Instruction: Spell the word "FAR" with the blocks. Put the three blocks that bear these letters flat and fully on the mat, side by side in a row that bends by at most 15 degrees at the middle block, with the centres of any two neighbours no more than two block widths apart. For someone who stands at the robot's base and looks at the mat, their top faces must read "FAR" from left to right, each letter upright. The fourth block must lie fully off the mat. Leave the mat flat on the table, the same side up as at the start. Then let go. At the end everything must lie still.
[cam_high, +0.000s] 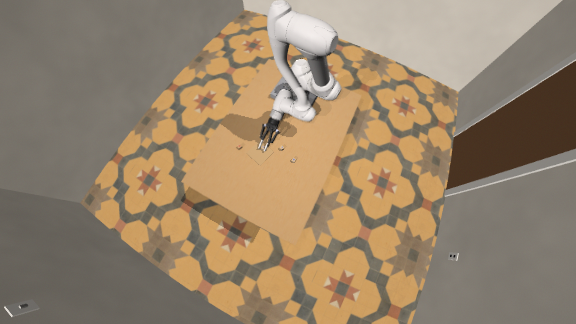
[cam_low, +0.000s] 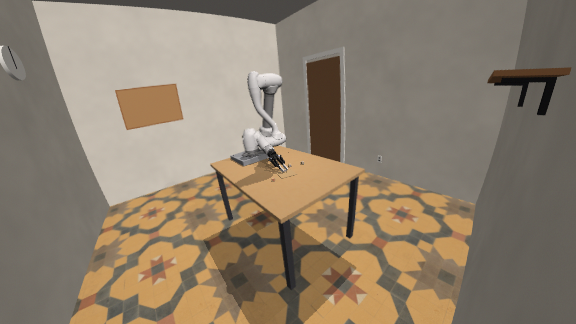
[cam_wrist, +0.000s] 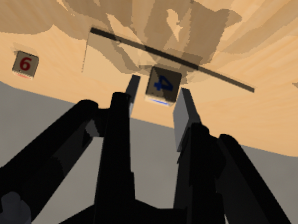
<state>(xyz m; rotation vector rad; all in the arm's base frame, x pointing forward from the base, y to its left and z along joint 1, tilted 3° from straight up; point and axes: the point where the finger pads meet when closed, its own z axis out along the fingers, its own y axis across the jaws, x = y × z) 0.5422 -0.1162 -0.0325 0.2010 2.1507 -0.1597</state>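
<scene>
Right now the tan mat is 4 cm ahead of my hand, 2 cm to the right of it and 4 cm below it. Round my hand: R block (5 cm ahead, 17 cm to the right, 2 cm below).
</scene>
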